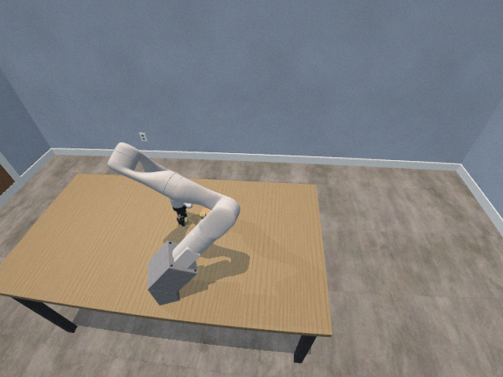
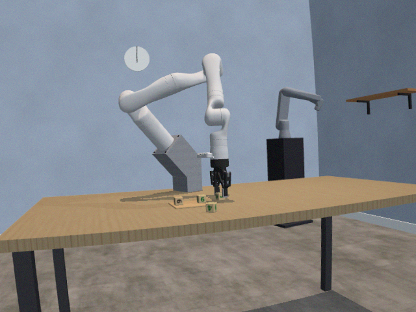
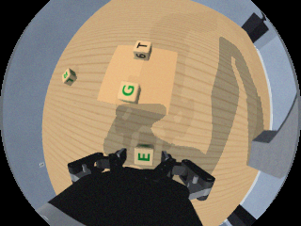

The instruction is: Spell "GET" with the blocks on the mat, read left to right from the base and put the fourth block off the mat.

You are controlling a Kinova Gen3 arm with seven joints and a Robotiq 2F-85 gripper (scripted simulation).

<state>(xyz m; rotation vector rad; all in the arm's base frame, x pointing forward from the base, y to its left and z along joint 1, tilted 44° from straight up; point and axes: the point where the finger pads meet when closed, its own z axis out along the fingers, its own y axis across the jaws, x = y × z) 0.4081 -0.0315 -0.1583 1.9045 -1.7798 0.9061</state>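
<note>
Right now my hand is 30 mm short of the G block, 100 mm to the left of it and 10 mm above it. The rest, counted from my hand: T block (10 mm ahead, 200 mm to the right, 10 mm below); mat (20 mm ahead, 150 mm to the right, 30 mm below).
</note>
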